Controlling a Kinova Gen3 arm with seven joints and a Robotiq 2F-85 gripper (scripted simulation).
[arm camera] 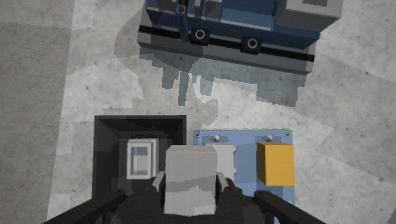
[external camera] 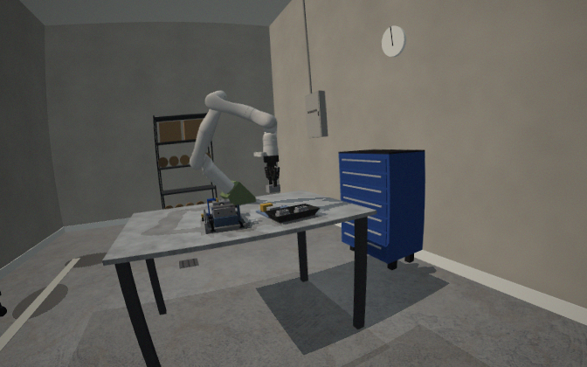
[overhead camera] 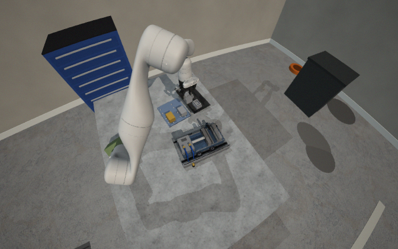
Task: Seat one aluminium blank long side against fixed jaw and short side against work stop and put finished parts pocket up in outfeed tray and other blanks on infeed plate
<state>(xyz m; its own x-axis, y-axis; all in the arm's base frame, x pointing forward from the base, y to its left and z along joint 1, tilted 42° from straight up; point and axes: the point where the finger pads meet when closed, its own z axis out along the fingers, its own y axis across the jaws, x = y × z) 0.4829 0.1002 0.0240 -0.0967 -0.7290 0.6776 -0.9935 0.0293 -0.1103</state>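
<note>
The white rod is 24 cm to the right of my hand, 10 cm behind it and 9 cm below it. From my hand the other things lie so: brass blank 14 cm below, 13 cm behind, 2 cm to the left; then vise 25 cm to the right, 13 cm below, 8 cm behind.
</note>
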